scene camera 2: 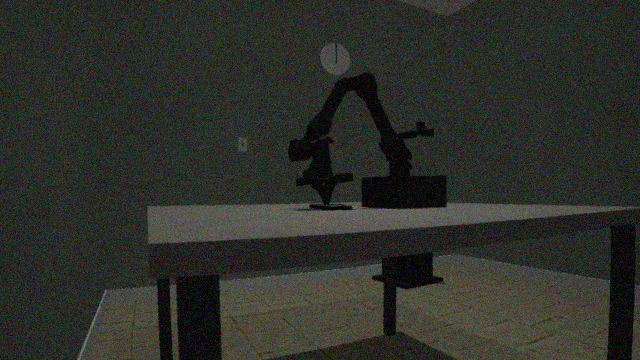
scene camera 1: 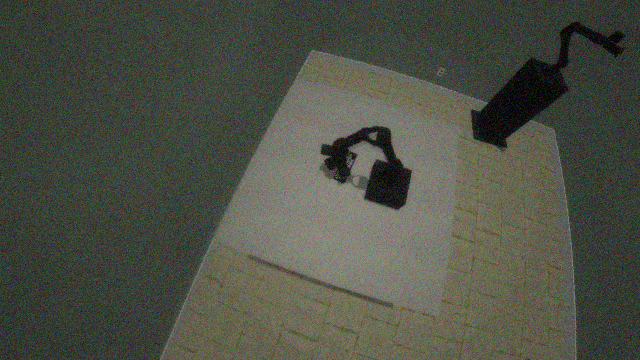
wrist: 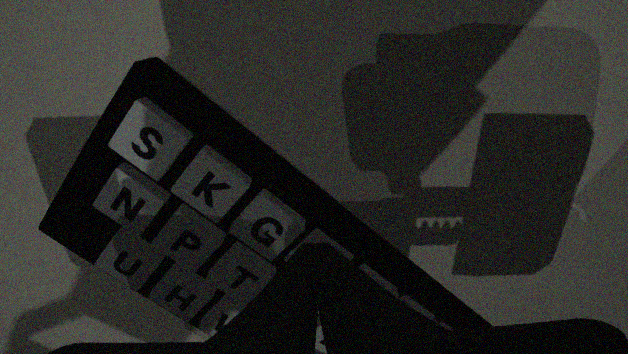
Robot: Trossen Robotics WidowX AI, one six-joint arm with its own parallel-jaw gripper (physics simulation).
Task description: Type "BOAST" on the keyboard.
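Places are measured from the arm's base along level axes (x back, y right, z up), in centimetres.
Where they show: gripper, between the fingertips: (scene camera 2: 326, 205) (scene camera 1: 340, 168) (wrist: 315, 255); arm's base, origin of its link: (scene camera 2: 399, 176) (scene camera 1: 393, 176).
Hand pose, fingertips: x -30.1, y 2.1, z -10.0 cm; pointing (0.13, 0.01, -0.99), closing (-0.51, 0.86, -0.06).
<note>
Things, the pixels of their top centre, and the offset from my fingertips. Level surfaces: height alone.
- black keyboard, centre of its top: (wrist: 344, 345) (scene camera 2: 329, 204) (scene camera 1: 345, 165) dx +2.7, dy +2.8, dz +0.5 cm
- S, centre of its top: (wrist: 146, 142) dx -1.2, dy -5.9, dz +0.5 cm
- K, centre of its top: (wrist: 209, 188) dx -0.8, dy -3.9, dz +0.5 cm
- G, centre of its top: (wrist: 266, 230) dx -0.4, dy -1.9, dz +0.5 cm
- N, centre of its top: (wrist: 127, 204) dx +1.0, dy -5.8, dz +0.5 cm
- P, centre of its top: (wrist: 185, 243) dx +1.4, dy -3.8, dz +0.5 cm
- T, centre of its top: (wrist: 240, 279) dx +1.8, dy -1.8, dz +0.5 cm
- U, centre of its top: (wrist: 126, 264) dx +3.2, dy -5.2, dz +0.5 cm
- H, centre of its top: (wrist: 180, 297) dx +3.6, dy -3.2, dz +0.5 cm
- white table, height of its surface: dz -1.2 cm
The black keyboard (scene camera 1: 352, 159) (scene camera 2: 344, 207) (wrist: 200, 145) lies on the white table, running from upper left to lower right in the wrist view. There the S (wrist: 149, 142), K (wrist: 211, 189), G (wrist: 268, 230), N (wrist: 128, 204), P (wrist: 186, 241), T (wrist: 246, 276), U (wrist: 126, 263) and H (wrist: 180, 298) keys show. My gripper (scene camera 2: 326, 203) (wrist: 315, 255) is shut and empty, pointing down. Its tips are at the top-row key just past G, touching or barely above it; the fingers hide that key's letter. Most keys further right are hidden by the fingers.
The white table (scene camera 1: 320, 250) (scene camera 2: 225, 222) carries the arm's dark base box (scene camera 1: 388, 185) (scene camera 2: 404, 191), close to the keyboard. A second dark arm on a tall pedestal (scene camera 1: 520, 100) stands on the floor beyond the table. Dark arm shadows fall around the keyboard in the wrist view.
</note>
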